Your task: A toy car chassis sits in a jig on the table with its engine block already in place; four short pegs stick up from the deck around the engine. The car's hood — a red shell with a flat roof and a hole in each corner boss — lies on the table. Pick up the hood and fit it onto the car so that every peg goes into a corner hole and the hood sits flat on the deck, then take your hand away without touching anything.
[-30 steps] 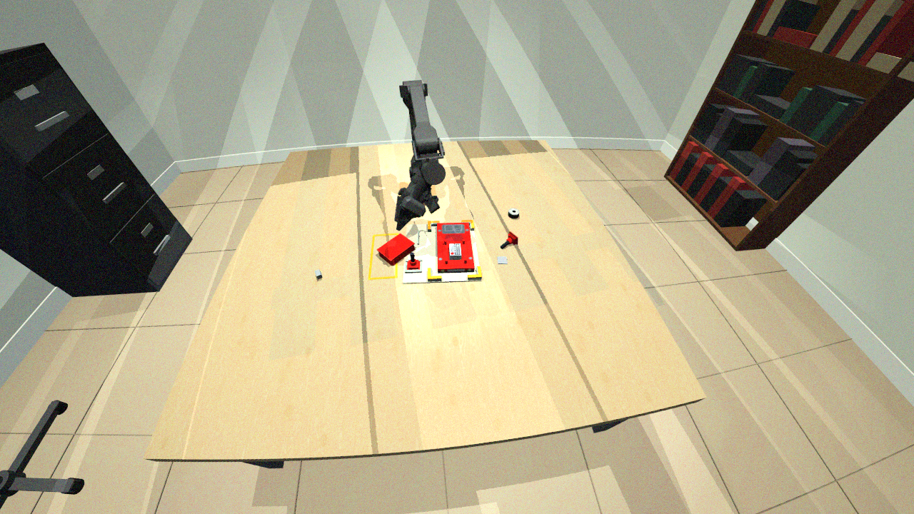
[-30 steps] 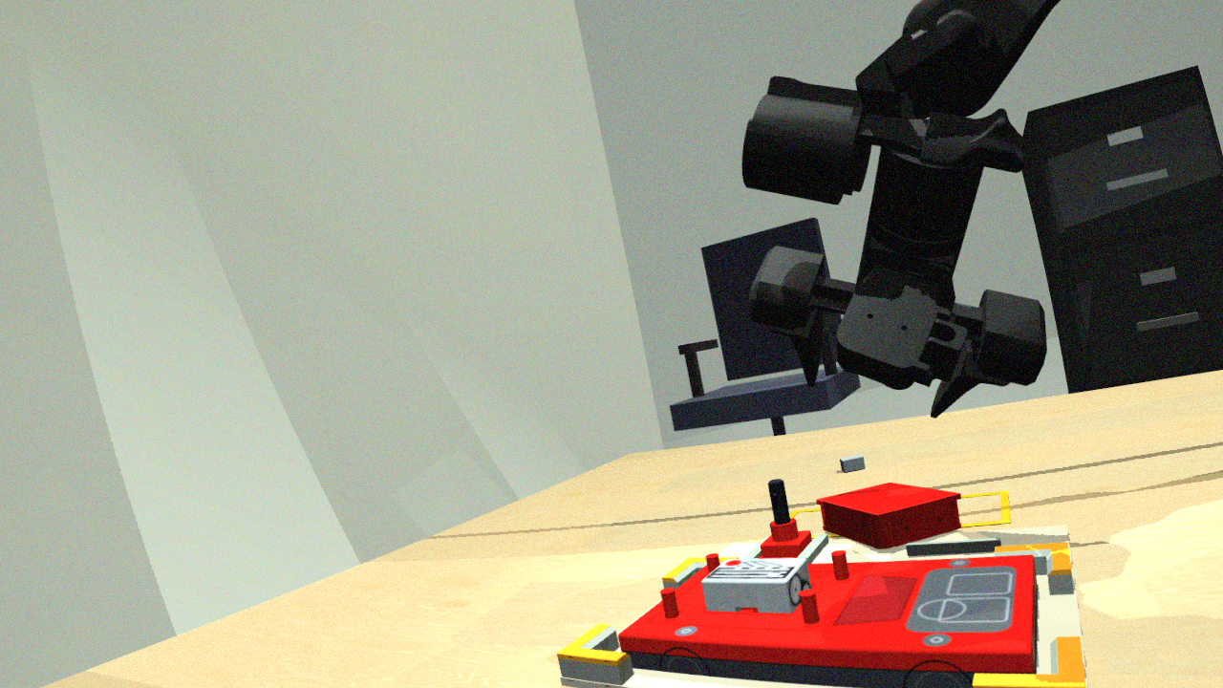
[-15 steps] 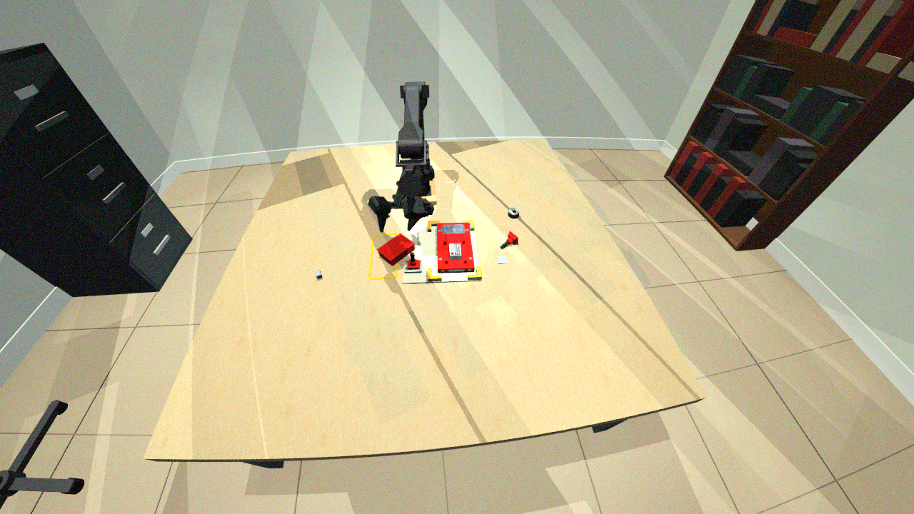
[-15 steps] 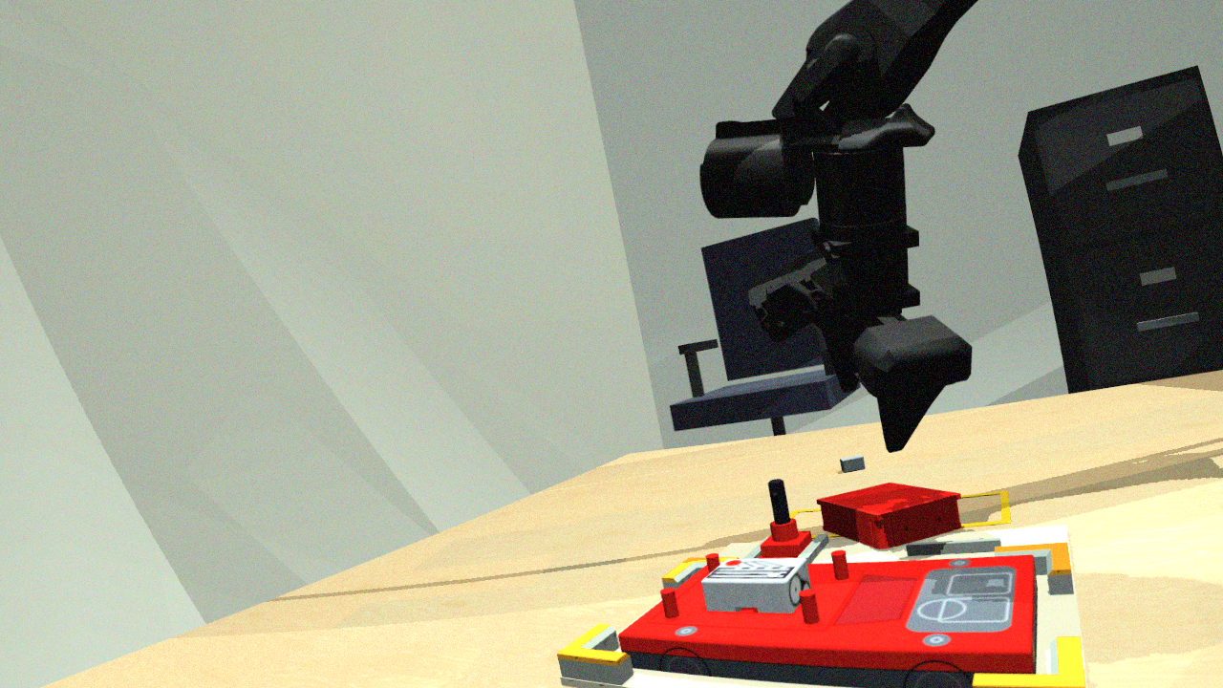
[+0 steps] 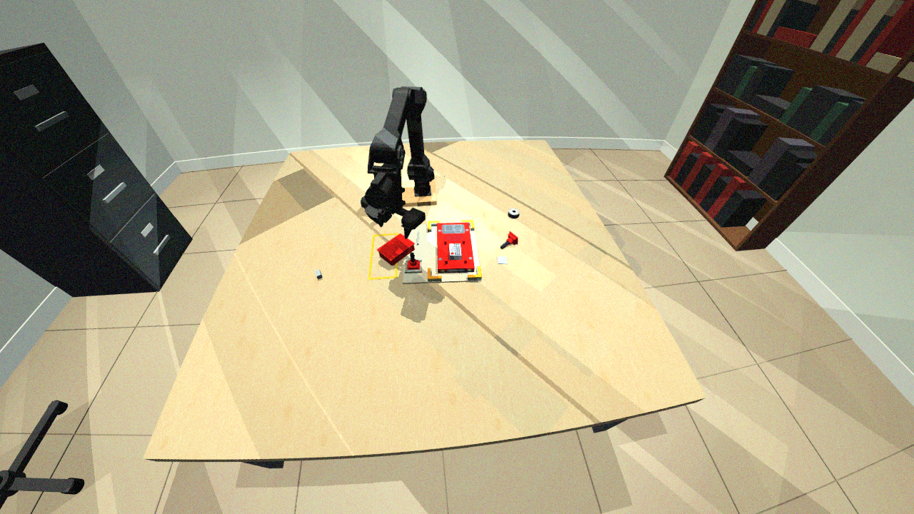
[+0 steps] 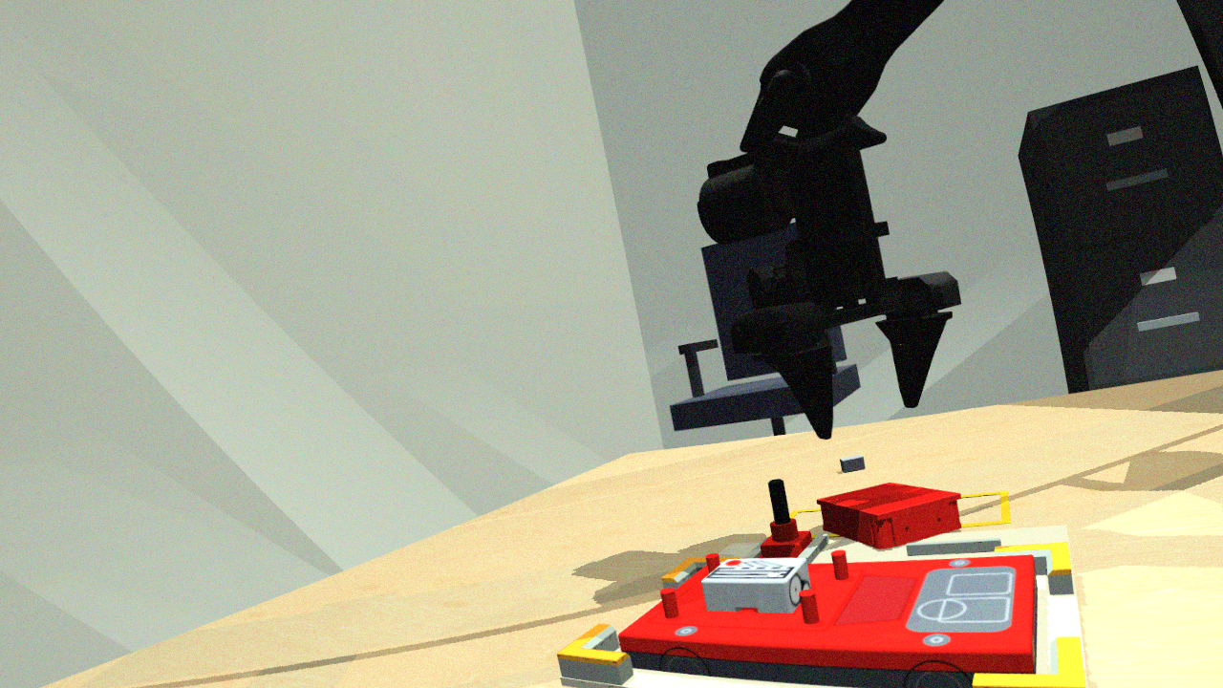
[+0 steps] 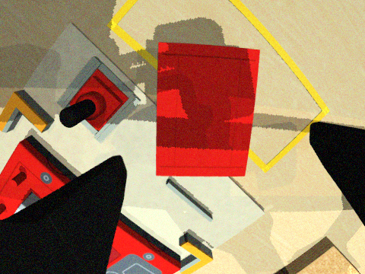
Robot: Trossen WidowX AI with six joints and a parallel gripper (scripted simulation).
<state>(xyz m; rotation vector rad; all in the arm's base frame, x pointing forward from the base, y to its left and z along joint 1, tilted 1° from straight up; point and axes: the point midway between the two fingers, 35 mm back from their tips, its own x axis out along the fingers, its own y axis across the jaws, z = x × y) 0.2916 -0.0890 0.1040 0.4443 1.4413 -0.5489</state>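
Right now my gripper tip is 70 mm above the red hood. Round my gripper tip: grey engine block 180 mm to the left, 60 mm below, 40 mm ahead; then wheel 410 mm to the left, 150 mm behind, 80 mm below.
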